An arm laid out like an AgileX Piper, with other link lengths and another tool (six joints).
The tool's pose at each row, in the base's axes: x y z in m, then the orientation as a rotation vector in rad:
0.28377 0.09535 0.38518 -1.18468 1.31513 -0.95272
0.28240 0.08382 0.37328 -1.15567 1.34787 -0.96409
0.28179 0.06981 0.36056 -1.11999 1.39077 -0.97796
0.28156 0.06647 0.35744 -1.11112 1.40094 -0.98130
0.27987 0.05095 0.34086 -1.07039 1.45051 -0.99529
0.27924 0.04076 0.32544 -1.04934 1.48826 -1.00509
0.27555 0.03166 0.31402 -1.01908 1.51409 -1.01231
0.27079 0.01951 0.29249 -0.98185 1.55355 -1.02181
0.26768 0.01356 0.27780 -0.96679 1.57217 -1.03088
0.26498 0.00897 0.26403 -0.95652 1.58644 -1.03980
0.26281 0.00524 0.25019 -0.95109 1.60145 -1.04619
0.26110 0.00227 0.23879 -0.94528 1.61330 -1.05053
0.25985 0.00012 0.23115 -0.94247 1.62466 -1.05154
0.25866 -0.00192 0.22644 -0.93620 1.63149 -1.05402
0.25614 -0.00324 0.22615 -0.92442 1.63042 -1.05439
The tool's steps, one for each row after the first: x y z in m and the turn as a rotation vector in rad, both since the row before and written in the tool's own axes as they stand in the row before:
0.01350 0.00964 -0.00116 0.00401 0.03286 0.01932
0.01633 0.00958 -0.00005 0.00297 0.04252 0.02393
0.00397 0.00228 0.00007 0.00089 0.01022 0.00582
0.01898 0.01259 0.00015 0.00164 0.04849 0.02759
0.01378 0.01221 0.00174 -0.00525 0.03536 0.01455
0.01212 0.00883 -0.00137 0.00539 0.02682 0.01976
0.01818 0.01742 -0.00040 0.00224 0.03926 0.02462
0.01047 0.01230 0.00000 0.00137 0.02079 0.00723
0.00893 0.01175 0.00025 0.00110 0.01685 0.00354
0.00807 0.01202 0.00076 -0.00290 0.01531 0.00169
0.00654 0.00991 0.00081 -0.00182 0.01194 0.00269
0.00457 0.00659 0.00054 -0.00445 0.00933 0.00239
0.00359 0.00386 0.00012 0.00040 0.00732 0.00350
0.00195 0.00009 -0.00209 0.00666 0.00120 0.00766

